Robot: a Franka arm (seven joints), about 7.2 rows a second.
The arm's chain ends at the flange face. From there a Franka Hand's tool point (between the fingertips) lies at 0.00 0.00 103.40 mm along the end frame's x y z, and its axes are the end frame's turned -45 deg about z.
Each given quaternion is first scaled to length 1.
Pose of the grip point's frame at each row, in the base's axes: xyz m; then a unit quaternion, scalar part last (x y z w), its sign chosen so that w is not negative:
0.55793, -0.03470, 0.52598, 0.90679, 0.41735, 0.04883, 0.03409
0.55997, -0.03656, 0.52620, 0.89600, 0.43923, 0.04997, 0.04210
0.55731, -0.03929, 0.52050, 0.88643, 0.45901, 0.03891, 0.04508
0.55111, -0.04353, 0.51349, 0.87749, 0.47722, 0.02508, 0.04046
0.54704, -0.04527, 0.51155, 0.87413, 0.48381, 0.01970, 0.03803
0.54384, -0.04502, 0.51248, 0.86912, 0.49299, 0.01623, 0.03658
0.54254, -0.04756, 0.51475, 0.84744, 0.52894, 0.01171, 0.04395
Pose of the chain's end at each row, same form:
0.54583, -0.03252, 0.62865, 0.99748, 0.03857, 0.05816, 0.01281
0.54689, -0.03330, 0.62872, 0.99588, 0.06291, 0.06228, 0.01977
0.54590, -0.03472, 0.62317, 0.99461, 0.08485, 0.05320, 0.02676
0.54257, -0.03866, 0.61642, 0.99332, 0.10509, 0.03865, 0.02778
0.53967, -0.04037, 0.61457, 0.99273, 0.11247, 0.03275, 0.02760
0.53719, -0.04010, 0.61555, 0.99162, 0.12286, 0.02899, 0.02758
0.53568, -0.04114, 0.61772, 0.98535, 0.16438, 0.02764, 0.03612

